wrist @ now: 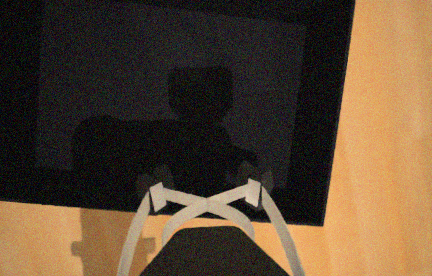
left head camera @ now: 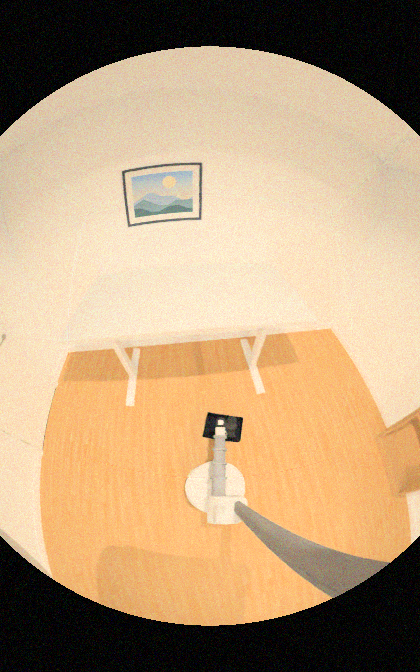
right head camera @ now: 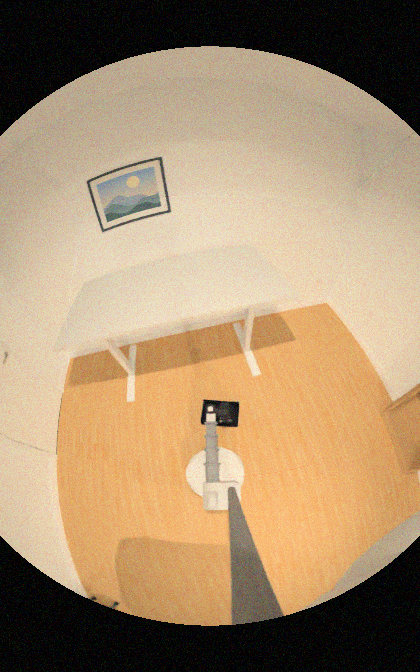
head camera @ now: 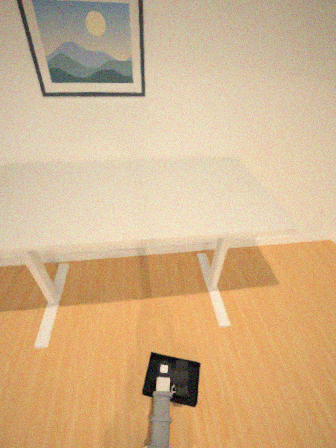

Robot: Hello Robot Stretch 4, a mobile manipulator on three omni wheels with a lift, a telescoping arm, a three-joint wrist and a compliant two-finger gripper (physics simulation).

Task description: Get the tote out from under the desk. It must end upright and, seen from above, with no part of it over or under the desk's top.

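Frame: origin at the robot's base, x ahead, y left, z up, level; centimetres.
Where they show: gripper, between the fingertips: [wrist: 205, 178].
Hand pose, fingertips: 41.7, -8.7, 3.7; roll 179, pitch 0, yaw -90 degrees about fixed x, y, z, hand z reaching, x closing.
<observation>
After its pixels a point has its place, as x, y, z.
The black tote [head camera: 190, 395] @(43.2, -16.1, -2.5) [left head camera: 235, 430] [right head camera: 231, 407] [wrist: 320, 100] @(48.6, -19.9, 3.8) appears to stand upright on the wood floor, its open side up and its inner bottom showing in the wrist view. It is in front of the white desk [head camera: 125, 205] @(94.1, 22.4, 92.2) [left head camera: 200, 305] [right head camera: 175, 295], with a strip of floor between them in the head views. My gripper [wrist: 205, 178] @(41.7, -8.7, 3.7) is open, its two fingertips apart over the tote's near side in the wrist view. The dark tote hides how deep the fingertips are. In the head views the arm's end covers part of the tote's near left side.
The desk's left foot [head camera: 47, 327] [left head camera: 131, 392] [right head camera: 131, 387] and right foot [head camera: 220, 307] [left head camera: 257, 380] [right head camera: 253, 362] stick out in front of its top. My round white base [left head camera: 195, 487] [right head camera: 196, 472] is behind the tote. A wooden furniture piece [left head camera: 407, 450] [right head camera: 407, 435] stands at the right.
</observation>
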